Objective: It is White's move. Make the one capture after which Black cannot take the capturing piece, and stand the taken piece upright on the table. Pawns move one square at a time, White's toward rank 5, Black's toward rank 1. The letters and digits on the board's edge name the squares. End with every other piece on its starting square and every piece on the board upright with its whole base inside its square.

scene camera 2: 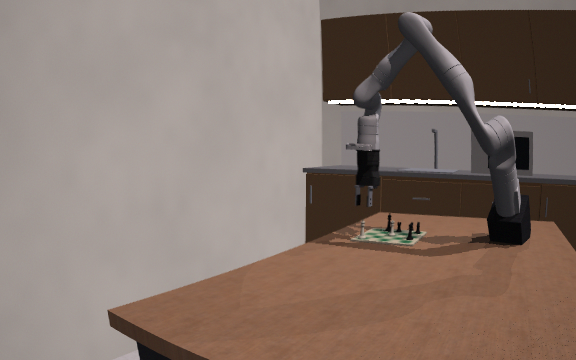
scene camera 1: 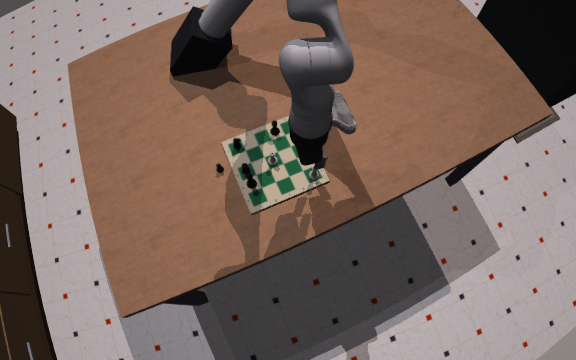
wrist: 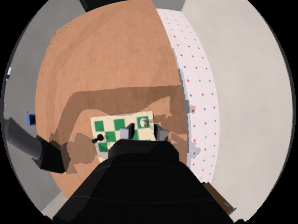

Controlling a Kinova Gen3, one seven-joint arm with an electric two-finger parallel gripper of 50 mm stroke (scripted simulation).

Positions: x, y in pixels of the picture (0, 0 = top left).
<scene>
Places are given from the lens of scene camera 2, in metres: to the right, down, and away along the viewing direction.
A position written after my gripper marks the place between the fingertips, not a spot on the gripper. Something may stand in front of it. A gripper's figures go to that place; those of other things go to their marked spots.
my gripper [scene camera 2: 363, 205]: 0.24, 0.08, 1.33
cream chessboard [scene camera 2: 375, 235]: 0.29, 0.19, 1.37
</scene>
